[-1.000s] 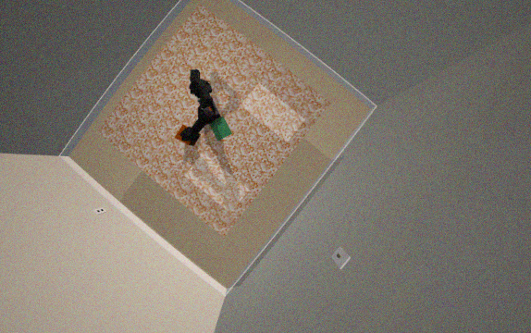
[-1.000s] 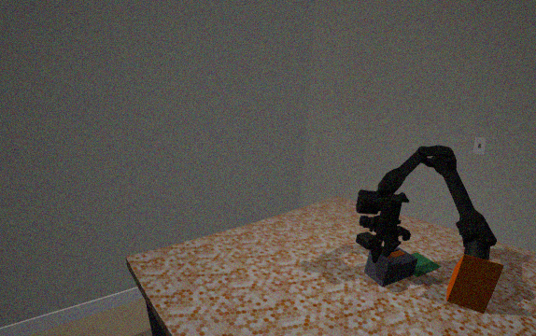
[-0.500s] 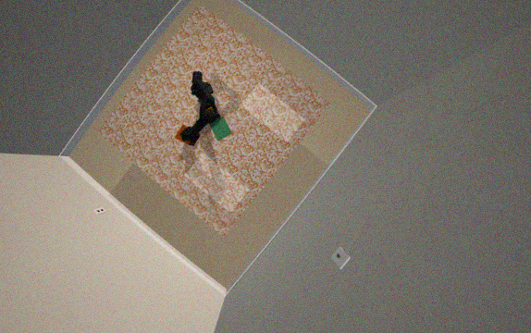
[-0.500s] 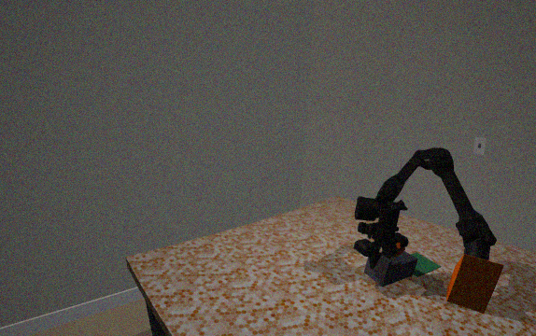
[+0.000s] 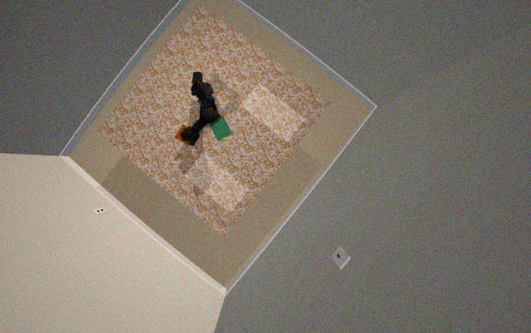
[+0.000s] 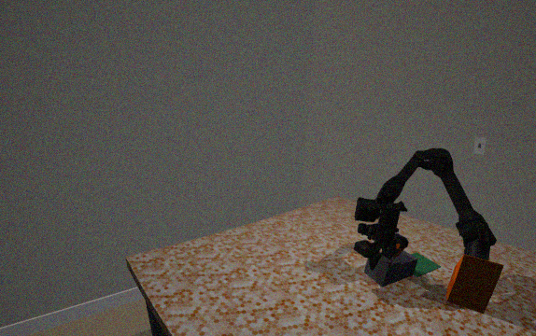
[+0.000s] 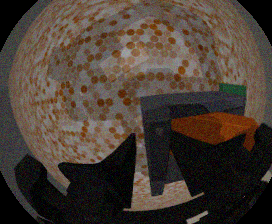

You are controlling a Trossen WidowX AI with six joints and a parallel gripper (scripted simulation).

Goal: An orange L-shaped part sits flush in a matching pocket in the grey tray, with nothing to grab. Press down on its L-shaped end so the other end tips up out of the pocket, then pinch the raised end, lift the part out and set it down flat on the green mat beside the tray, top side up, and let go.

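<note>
Now: the orange L-shaped part 3 cm behind my gripper tip, 5 cm to the right of it and 1 cm above it. Round my gripper tip: green mat (10 cm behind, 20 cm to the right, 5 cm below).
</note>
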